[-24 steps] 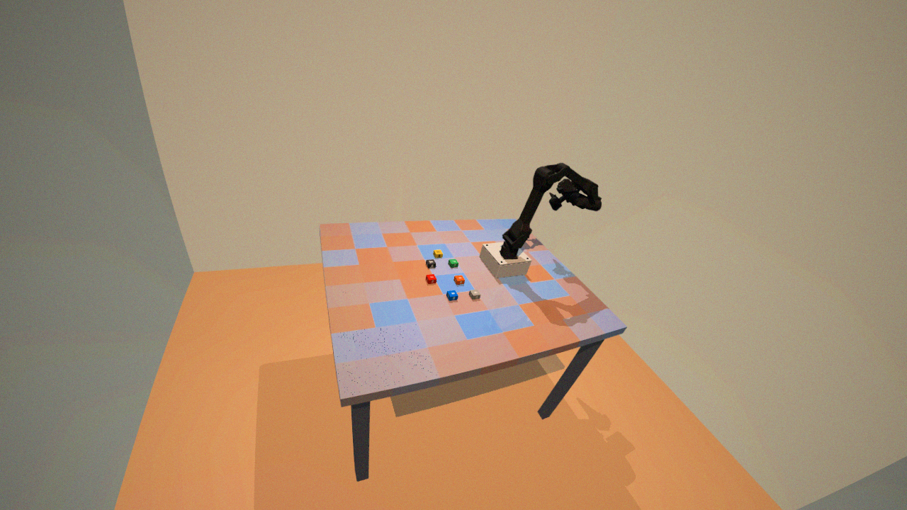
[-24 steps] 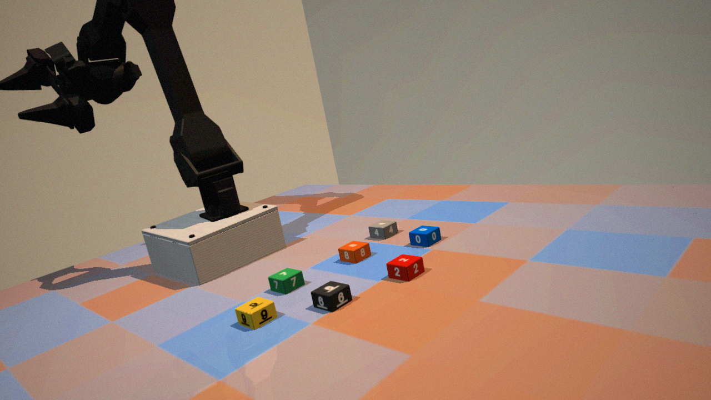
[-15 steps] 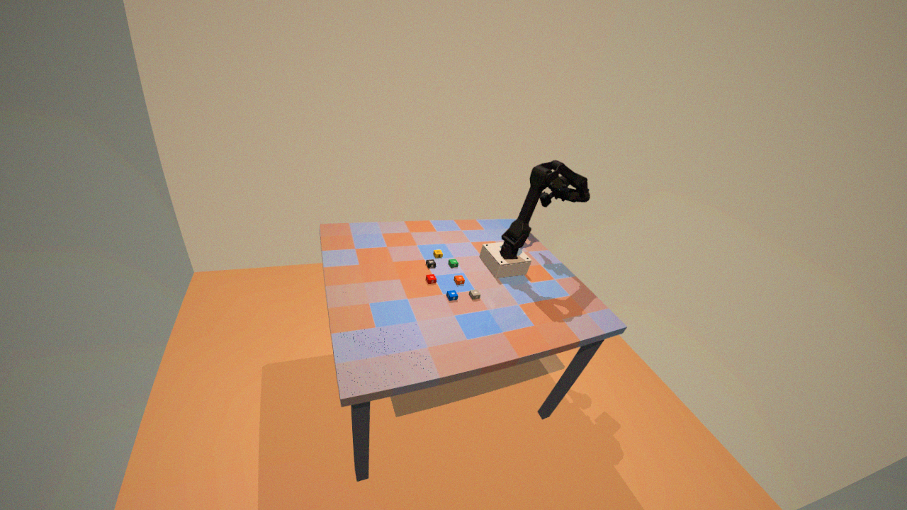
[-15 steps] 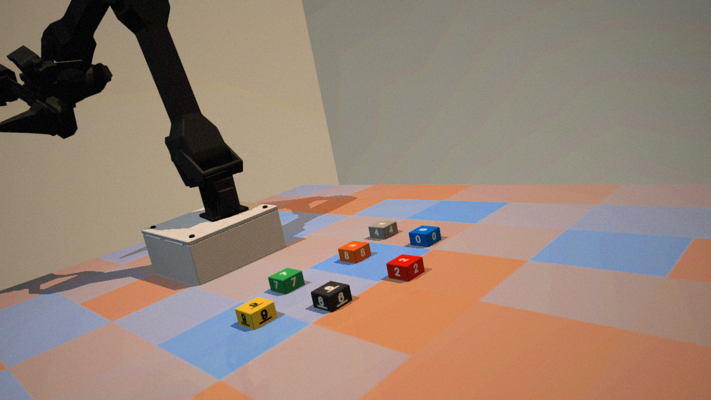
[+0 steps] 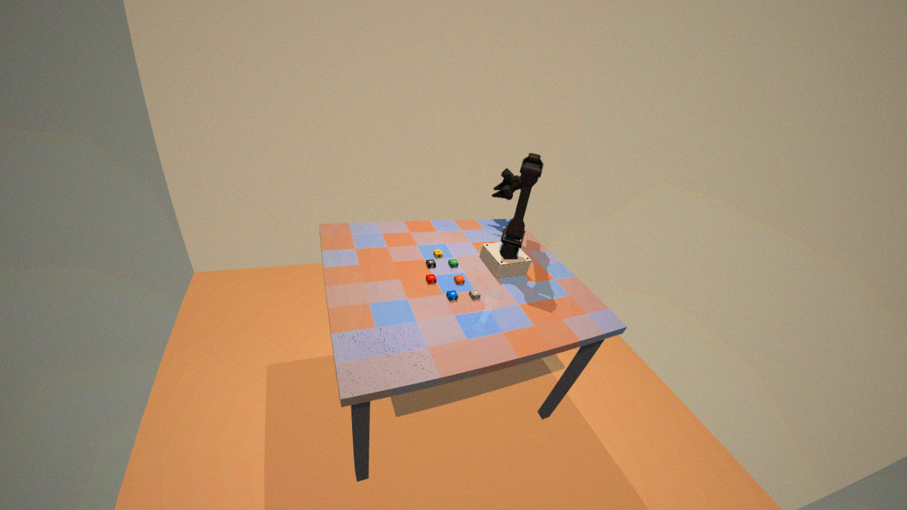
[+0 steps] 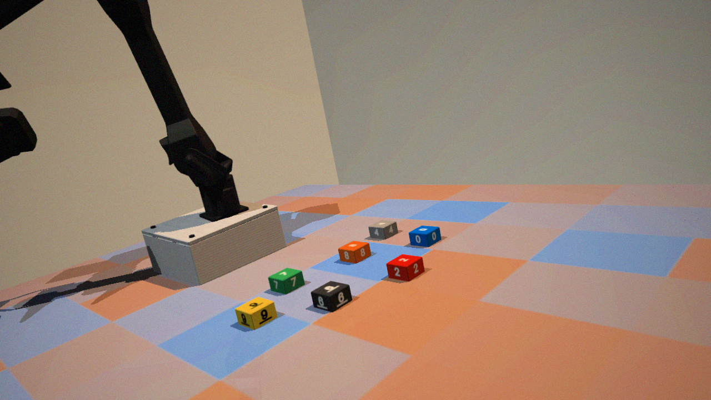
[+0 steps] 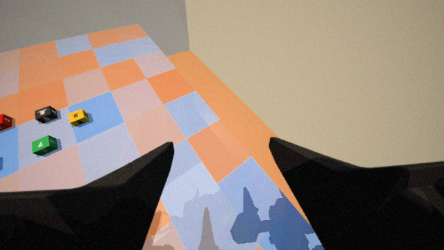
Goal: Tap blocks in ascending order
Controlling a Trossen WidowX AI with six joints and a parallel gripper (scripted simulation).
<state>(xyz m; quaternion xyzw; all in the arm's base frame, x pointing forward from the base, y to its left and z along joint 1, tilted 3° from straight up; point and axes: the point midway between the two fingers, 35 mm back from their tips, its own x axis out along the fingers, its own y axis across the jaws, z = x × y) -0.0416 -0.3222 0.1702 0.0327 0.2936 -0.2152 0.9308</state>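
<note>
Right now my gripper tip is 300 mm short of the blue 0 block, 520 mm to the right of it and 210 mm above it. The rest, counted from my gripper tip: green 7 block: 240 mm ahead, 320 mm to the left, 210 mm below; then black 6 block: 340 mm ahead, 320 mm to the left, 210 mm below; then yellow 9 block: 300 mm ahead, 250 mm to the left, 210 mm below.
</note>
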